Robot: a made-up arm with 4 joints. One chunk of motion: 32 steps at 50 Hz.
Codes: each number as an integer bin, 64 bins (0 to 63) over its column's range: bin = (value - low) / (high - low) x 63, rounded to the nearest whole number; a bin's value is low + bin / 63 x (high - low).
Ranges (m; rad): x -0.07..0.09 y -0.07..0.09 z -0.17..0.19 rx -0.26..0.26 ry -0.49..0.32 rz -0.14..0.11
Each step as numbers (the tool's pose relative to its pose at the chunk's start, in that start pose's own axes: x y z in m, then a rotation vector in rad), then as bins.
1 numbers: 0.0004 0.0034 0.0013 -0.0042 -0.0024 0.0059
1 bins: 28 29 30 31 38 37
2 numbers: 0.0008 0.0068 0.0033 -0.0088 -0.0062 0.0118
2 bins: 28 30 30 30 38 38
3 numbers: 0.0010 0.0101 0.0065 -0.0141 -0.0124 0.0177
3 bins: 28 32 31 30 37 40
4 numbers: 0.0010 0.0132 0.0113 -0.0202 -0.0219 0.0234
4 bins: 28 33 32 29 36 41
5 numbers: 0.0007 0.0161 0.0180 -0.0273 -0.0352 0.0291
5 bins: 28 34 33 28 35 43
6 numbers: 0.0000 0.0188 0.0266 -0.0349 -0.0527 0.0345
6 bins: 28 35 34 27 34 44
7 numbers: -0.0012 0.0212 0.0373 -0.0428 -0.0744 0.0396
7 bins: 27 36 36 26 32 45
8 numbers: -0.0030 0.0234 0.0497 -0.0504 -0.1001 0.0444
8 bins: 26 37 38 25 30 46
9 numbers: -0.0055 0.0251 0.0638 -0.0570 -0.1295 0.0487
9 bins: 25 37 41 25 28 48
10 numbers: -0.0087 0.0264 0.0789 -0.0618 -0.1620 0.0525
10 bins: 24 38 44 24 26 49
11 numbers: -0.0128 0.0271 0.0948 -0.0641 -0.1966 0.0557
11 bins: 23 38 46 24 23 49
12 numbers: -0.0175 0.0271 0.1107 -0.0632 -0.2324 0.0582
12 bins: 21 38 49 24 20 50
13 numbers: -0.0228 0.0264 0.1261 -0.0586 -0.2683 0.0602
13 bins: 19 38 52 24 17 50
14 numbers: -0.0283 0.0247 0.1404 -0.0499 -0.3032 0.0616
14 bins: 16 37 54 25 15 51
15 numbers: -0.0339 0.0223 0.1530 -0.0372 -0.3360 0.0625
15 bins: 14 36 57 27 12 51
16 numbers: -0.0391 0.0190 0.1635 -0.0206 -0.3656 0.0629
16 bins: 12 35 58 29 10 51
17 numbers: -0.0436 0.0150 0.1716 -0.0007 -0.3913 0.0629
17 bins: 10 33 60 31 8 51
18 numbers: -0.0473 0.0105 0.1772 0.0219 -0.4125 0.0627
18 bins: 9 32 61 34 6 51
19 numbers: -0.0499 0.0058 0.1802 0.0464 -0.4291 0.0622
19 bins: 8 30 61 37 5 51
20 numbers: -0.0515 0.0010 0.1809 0.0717 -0.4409 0.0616
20 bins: 7 28 61 40 4 51
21 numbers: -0.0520 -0.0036 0.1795 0.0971 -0.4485 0.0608
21 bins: 7 26 61 43 3 51
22 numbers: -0.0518 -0.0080 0.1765 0.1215 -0.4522 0.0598
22 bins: 7 24 61 46 3 50
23 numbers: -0.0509 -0.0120 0.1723 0.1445 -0.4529 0.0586
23 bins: 8 23 60 49 3 50
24 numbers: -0.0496 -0.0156 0.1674 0.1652 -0.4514 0.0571
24 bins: 8 21 59 52 3 50
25 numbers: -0.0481 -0.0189 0.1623 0.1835 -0.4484 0.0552
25 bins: 9 20 58 54 3 49
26 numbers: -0.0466 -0.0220 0.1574 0.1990 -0.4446 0.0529
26 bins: 9 19 57 56 4 49
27 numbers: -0.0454 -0.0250 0.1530 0.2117 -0.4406 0.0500
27 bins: 10 18 57 57 4 48
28 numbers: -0.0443 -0.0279 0.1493 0.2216 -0.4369 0.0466
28 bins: 10 17 56 58 4 47
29 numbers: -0.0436 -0.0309 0.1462 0.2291 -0.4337 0.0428
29 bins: 10 15 55 59 4 46
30 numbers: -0.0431 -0.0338 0.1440 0.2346 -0.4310 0.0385
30 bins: 11 14 55 60 5 45
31 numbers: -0.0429 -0.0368 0.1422 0.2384 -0.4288 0.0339
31 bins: 11 13 55 60 5 44
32 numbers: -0.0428 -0.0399 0.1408 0.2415 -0.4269 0.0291
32 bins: 11 12 54 61 5 43
